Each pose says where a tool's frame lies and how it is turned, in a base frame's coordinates. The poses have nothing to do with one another.
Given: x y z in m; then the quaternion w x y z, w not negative.
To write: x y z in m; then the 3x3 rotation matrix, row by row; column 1 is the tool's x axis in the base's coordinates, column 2 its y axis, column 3 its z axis. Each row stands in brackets. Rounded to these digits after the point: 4 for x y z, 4 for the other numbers.
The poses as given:
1: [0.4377 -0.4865 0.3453 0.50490 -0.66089 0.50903 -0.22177]
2: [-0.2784 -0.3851 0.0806 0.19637 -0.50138 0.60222 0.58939]
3: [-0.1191 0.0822 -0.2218 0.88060 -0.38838 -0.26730 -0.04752]
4: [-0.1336 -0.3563 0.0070 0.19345 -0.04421 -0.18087 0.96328]
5: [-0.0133 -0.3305 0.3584 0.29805 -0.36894 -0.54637 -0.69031]
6: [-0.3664 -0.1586 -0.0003 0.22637 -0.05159 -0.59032 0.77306]
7: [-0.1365 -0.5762 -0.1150 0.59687 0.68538 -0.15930 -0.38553]
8: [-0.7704 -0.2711 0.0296 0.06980 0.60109 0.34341 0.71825]
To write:
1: [0.4377 -0.4865 0.3453], [[0.3834 -0.4489 0.8072], [-0.8968 0.0281 0.4416], [-0.2209 -0.8931 -0.3918]]
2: [-0.2784 -0.3851 0.0806], [[-0.4201 -0.8354 -0.3545], [-0.3724 -0.1975 0.9068], [-0.8275 0.5130 -0.2281]]
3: [-0.1191 0.0822 -0.2218], [[0.8526 0.2913 -0.4339], [0.1239 0.6938 0.7094], [0.5077 -0.6586 0.5554]]
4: [-0.1336 -0.3563 0.0070], [[-0.9212 -0.3567 -0.1552], [0.3887 -0.8597 -0.3314], [-0.0152 -0.3656 0.9307]]
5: [-0.0133 -0.3305 0.3584], [[-0.5501 0.8147 0.1837], [-0.0083 -0.2253 0.9743], [0.8351 0.5344 0.1307]]
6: [-0.3664 -0.1586 -0.0003], [[-0.8922 -0.2891 -0.3470], [0.4109 -0.2006 -0.8893], [0.1875 -0.9361 0.2977]]
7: [-0.1365 -0.5762 -0.1150], [[0.6520 0.2419 -0.7186], [-0.6786 -0.2367 -0.6953], [-0.3383 0.9410 0.0098]]
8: [-0.7704 -0.2711 0.0296], [[-0.2676 0.3126 0.9114], [0.5131 -0.7544 0.4094], [0.8155 0.5772 0.0415]]
